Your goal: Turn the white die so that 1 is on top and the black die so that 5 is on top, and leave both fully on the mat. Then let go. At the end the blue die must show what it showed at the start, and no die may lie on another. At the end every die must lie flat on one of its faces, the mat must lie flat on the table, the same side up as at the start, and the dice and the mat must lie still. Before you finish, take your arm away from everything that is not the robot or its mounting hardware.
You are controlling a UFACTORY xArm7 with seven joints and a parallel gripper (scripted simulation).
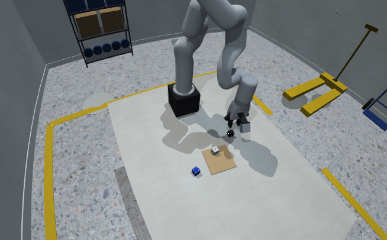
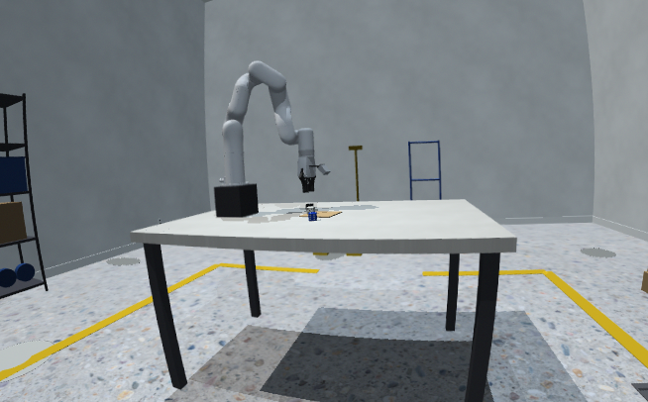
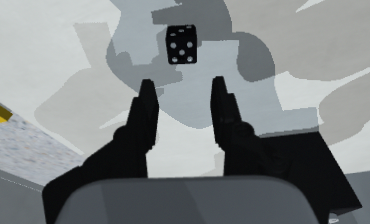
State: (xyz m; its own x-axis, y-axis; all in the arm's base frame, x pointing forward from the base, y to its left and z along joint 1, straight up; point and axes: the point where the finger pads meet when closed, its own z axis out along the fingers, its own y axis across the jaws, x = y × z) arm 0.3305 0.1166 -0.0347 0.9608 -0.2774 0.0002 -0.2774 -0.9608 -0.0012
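Now: the black die 90 mm below my hand. From my hand the other things lie so: blue die: 90 mm ahead, 290 mm to the right, 90 mm below; white die: 50 mm ahead, 150 mm to the right, 90 mm below; tan mat: 90 mm ahead, 150 mm to the right, 100 mm below.
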